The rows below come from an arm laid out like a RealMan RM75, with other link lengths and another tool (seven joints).
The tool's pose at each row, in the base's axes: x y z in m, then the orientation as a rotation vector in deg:
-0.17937, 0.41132, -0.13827, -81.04, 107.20, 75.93
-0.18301, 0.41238, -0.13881, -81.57, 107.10, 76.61
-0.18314, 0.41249, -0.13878, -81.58, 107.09, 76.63
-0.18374, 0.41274, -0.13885, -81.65, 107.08, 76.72
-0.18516, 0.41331, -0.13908, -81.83, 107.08, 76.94
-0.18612, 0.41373, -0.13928, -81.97, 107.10, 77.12
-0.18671, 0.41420, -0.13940, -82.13, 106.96, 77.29
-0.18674, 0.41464, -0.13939, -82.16, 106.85, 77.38
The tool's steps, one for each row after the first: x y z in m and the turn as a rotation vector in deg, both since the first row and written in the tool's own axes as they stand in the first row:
0.00129, 0.00309, 0.00186, -0.69, 0.23, 0.04
0.00126, 0.00322, 0.00197, -0.71, 0.23, 0.04
0.00143, 0.00374, 0.00233, -0.80, 0.27, 0.04
0.00187, 0.00494, 0.00321, -1.03, 0.37, 0.08
0.00219, 0.00573, 0.00384, -1.21, 0.45, 0.12
0.00228, 0.00622, 0.00442, -1.40, 0.47, 0.04
0.00207, 0.00626, 0.00481, -1.48, 0.42, 0.00

